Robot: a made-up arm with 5 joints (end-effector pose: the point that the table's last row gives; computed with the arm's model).
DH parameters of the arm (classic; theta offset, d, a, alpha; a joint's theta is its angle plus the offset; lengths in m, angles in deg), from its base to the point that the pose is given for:
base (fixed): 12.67 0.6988 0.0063 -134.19
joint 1: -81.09 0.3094 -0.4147 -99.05
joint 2: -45.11 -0.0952 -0.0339 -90
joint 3: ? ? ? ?
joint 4: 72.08 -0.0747 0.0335 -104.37
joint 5: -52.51 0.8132 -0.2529 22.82
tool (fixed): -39.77 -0.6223 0 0
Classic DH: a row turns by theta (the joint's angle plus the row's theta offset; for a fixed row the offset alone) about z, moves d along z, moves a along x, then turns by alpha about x.
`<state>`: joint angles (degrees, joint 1 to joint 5).
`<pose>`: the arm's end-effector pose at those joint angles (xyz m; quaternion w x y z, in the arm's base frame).
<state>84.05 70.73 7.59 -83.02 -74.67</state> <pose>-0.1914 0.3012 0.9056 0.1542 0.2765 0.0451 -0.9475</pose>
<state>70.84 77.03 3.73 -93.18 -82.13</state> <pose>-0.2050 0.2225 0.8387 0.1616 0.2864 0.0728 -0.9416</pose>
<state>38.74 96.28 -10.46 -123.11 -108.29</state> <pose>-0.0877 0.0297 0.6308 0.1452 0.2288 0.1658 -0.9482</pose>
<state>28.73 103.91 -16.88 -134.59 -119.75</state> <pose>-0.0120 -0.0091 0.5511 0.1435 0.1751 0.1944 -0.9545</pose>
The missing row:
joint 3: 0 -0.0157 0.0074 90
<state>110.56 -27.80 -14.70 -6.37 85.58</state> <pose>-0.5285 0.4857 1.0858 0.8975 0.2052 0.3443 -0.1839</pose>
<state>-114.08 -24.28 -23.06 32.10 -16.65</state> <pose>0.4752 0.0149 0.1224 0.2486 0.6704 0.0618 0.6964</pose>
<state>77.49 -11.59 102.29 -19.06 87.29</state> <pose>-0.5500 -0.1893 0.3175 0.3304 0.7513 0.0752 0.5663</pose>
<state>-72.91 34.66 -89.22 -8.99 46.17</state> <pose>-0.0840 0.1563 0.1102 0.5147 0.7825 -0.3304 0.1170</pose>
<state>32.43 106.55 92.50 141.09 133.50</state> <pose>-0.5967 0.2291 0.4593 0.6667 -0.5868 0.3941 0.2363</pose>
